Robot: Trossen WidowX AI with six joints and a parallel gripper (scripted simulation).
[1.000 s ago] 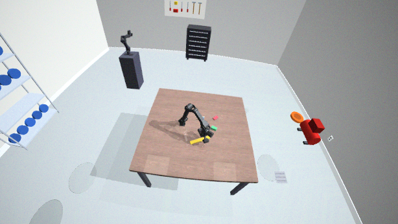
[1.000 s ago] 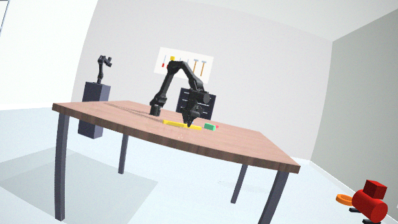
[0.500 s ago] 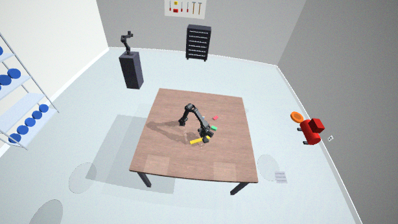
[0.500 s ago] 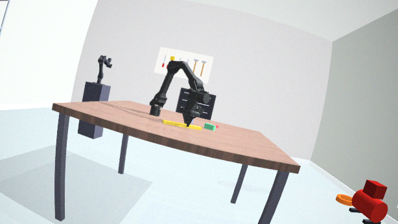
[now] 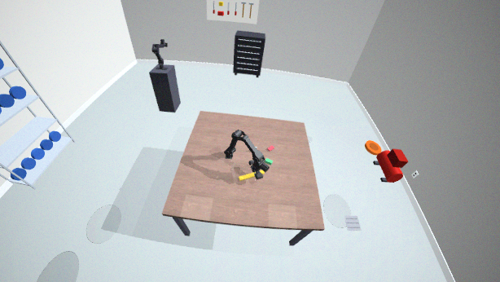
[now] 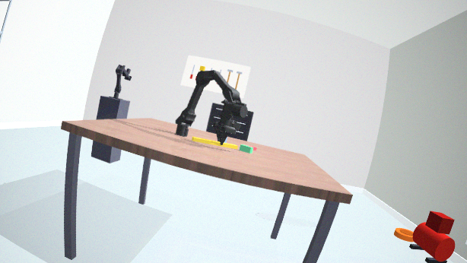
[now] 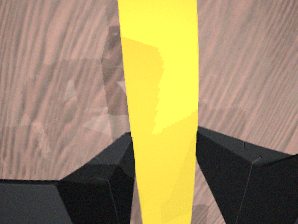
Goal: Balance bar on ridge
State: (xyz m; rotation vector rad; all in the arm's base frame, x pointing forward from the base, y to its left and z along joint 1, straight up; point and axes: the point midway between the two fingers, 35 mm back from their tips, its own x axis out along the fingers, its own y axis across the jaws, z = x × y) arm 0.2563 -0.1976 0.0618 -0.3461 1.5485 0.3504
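My gripper tip is 17 cm to the right of the green block, 13 cm short of it and 1 cm above it. From my gripper tip the other things lie so: yellow bar: 3 cm behind, 1 cm to the right; red block: 35 cm to the left, 15 cm ahead, 2 cm below.
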